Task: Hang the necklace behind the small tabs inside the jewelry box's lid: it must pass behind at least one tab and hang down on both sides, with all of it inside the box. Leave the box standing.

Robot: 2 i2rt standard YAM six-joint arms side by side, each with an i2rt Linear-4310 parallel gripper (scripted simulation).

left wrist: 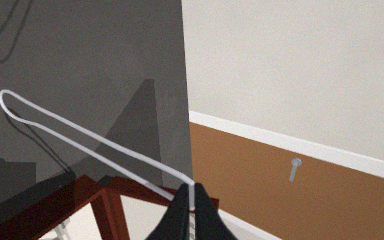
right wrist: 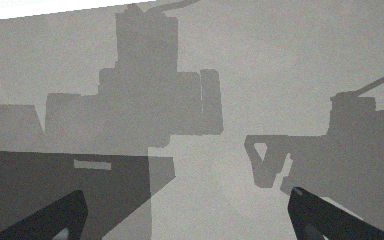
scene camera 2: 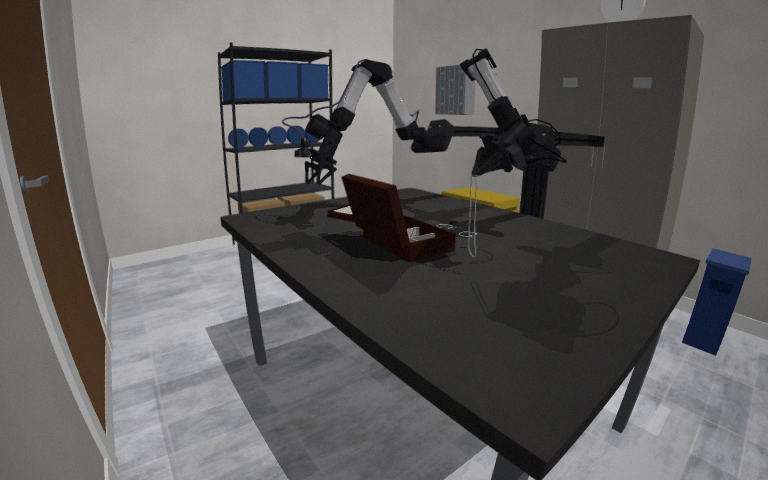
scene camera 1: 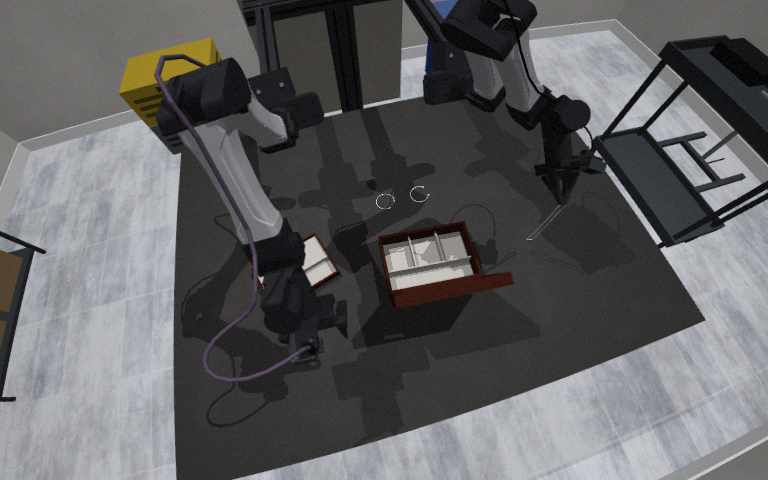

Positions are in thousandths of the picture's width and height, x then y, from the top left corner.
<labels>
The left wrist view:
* my left gripper: 499, 806
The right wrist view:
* my right gripper: 491, 831
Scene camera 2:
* my left gripper: 617, 366
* my right gripper: 407, 382
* jewelry box: 489, 428
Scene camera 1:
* my left gripper: 732, 428
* jewelry box: 542, 568
</labels>
